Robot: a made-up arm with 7 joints. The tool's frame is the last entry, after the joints. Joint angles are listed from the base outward.
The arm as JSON. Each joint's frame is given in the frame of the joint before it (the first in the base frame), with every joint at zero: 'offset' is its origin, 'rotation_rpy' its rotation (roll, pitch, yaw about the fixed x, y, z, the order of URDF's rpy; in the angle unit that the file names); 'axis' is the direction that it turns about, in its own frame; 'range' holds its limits. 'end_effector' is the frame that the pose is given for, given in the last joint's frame.
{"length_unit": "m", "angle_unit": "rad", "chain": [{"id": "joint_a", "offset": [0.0, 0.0, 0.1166], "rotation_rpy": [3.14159, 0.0, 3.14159], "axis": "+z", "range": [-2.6, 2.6]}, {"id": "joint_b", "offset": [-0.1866, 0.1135, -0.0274], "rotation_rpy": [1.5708, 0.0, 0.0], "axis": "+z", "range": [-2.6, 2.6]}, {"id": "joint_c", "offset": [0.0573, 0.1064, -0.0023], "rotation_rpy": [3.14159, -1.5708, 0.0], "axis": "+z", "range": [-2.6, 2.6]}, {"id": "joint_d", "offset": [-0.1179, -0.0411, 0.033], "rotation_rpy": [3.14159, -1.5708, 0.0], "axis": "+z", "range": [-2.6, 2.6]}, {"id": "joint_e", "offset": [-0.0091, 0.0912, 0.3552], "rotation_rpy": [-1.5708, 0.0, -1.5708], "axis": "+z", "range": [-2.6, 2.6]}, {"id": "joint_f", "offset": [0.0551, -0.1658, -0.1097], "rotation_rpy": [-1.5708, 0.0, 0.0], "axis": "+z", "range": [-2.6, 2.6]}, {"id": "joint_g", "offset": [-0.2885, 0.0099, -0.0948], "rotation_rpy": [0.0, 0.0, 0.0], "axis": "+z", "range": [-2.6, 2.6]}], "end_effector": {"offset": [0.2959, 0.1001, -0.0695], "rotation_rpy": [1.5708, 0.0, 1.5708]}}
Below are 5 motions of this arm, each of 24 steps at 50 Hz.
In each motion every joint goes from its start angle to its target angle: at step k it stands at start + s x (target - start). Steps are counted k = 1, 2, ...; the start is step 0. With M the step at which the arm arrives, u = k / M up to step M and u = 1 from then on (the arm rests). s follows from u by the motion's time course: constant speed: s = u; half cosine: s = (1 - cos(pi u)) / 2; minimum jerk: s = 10 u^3 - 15 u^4 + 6 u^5.
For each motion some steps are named. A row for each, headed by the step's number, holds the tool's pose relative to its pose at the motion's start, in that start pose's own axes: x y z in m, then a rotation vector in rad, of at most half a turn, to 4 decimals.
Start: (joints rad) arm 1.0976 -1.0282 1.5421 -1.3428 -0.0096 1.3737 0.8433
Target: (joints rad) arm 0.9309 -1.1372 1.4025 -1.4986 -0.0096 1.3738 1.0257
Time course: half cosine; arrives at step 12
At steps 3, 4, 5, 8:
3: 0.0048 -0.0048 -0.0101 0.0076 0.0378 -0.0145
4: 0.0082 -0.0083 -0.0178 0.0136 0.0649 -0.0247
5: 0.0120 -0.0124 -0.0272 0.0213 0.0968 -0.0362
8: 0.0231 -0.0258 -0.0609 0.0495 0.2003 -0.0708

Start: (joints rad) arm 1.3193 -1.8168 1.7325 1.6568 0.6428 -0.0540 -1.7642
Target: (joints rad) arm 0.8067 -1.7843 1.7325 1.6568 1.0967 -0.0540 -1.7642
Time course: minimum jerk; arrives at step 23
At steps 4, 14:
4: 0.0006 -0.0048 -0.0152 0.0224 -0.0079 0.0117
14: 0.0342 -0.0299 -0.2724 0.3665 -0.1904 0.2087

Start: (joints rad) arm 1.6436 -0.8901 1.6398 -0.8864 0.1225 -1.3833 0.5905
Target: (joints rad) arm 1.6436 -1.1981 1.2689 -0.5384 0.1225 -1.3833 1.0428
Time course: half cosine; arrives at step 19
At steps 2, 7, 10, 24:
2: 0.0081 0.0029 -0.0024 0.0083 0.0008 0.0083
7: 0.0864 0.0379 -0.0240 0.0909 0.0131 0.0933
10: 0.1506 0.0768 -0.0394 0.1634 0.0312 0.1710
24: 0.2549 0.1660 -0.0616 0.2971 0.0839 0.3231

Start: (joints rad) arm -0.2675 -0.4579 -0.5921 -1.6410 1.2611 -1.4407 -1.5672
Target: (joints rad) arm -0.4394 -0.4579 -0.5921 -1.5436 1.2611 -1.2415 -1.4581
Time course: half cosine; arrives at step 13
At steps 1, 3, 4, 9, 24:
1: 0.0018 -0.0008 0.0003 0.0017 0.0056 0.0008
3: 0.0159 -0.0065 0.0020 0.0146 0.0484 0.0069
4: 0.0274 -0.0111 0.0029 0.0249 0.0830 0.0121
9: 0.0990 -0.0386 -0.0015 0.0886 0.2986 0.0516
24: 0.1255 -0.0479 -0.0075 0.1119 0.3794 0.0694

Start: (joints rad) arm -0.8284 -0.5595 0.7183 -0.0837 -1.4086 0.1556 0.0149
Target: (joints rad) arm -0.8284 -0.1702 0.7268 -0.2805 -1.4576 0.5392 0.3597
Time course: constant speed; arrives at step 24
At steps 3, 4, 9, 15, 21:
3: 0.0140 -0.0012 -0.0084 0.0065 0.0576 0.0084
4: 0.0186 -0.0015 -0.0115 0.0086 0.0767 0.0114
9: 0.0415 -0.0025 -0.0287 0.0192 0.1729 0.0281
15: 0.0681 -0.0018 -0.0534 0.0308 0.2885 0.0522
21: 0.0936 0.0012 -0.0820 0.0405 0.4047 0.0809

